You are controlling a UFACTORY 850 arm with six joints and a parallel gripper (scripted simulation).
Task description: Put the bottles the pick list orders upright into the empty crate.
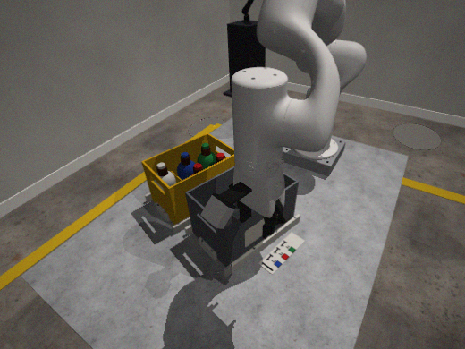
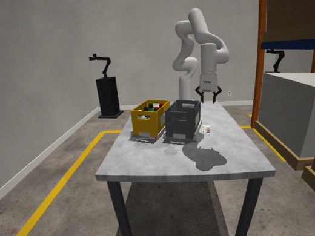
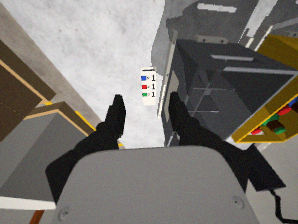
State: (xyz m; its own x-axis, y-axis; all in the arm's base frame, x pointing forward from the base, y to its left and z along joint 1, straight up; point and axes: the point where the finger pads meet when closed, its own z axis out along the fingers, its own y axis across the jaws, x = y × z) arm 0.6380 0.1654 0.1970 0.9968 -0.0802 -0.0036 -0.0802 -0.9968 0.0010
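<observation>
The blue-label bottle lies 430 mm to the right of my hand, 160 mm below it and 160 mm behind it. Round my hand: pick list 250 mm below, 130 mm behind; grey crate 170 mm below, 150 mm to the right, 140 mm behind; red bottle 340 mm to the right, 160 mm below, 140 mm behind.
</observation>
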